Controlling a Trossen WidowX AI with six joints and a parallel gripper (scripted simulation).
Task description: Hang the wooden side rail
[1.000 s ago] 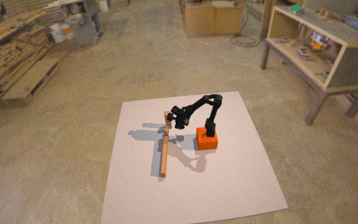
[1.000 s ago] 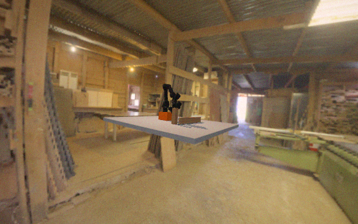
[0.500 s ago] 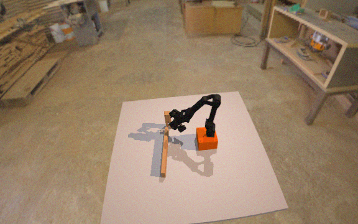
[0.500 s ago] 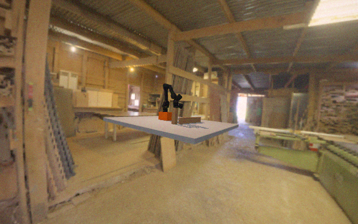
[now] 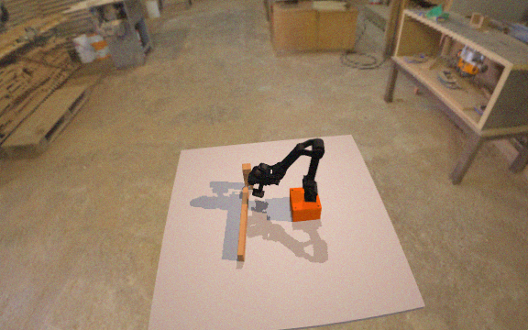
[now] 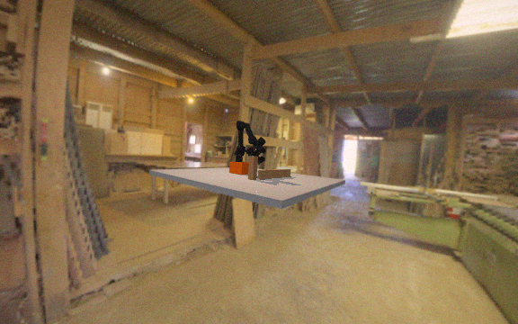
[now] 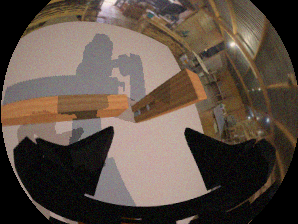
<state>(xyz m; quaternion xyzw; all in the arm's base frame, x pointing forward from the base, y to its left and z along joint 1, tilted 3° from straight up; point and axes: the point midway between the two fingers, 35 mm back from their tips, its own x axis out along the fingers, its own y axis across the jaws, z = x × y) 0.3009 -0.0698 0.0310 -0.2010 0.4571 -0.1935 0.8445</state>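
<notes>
Now: gripper tip 7 cm to the left of the upright headboard post, 6 cm short of it and 5 cm above it.
</notes>
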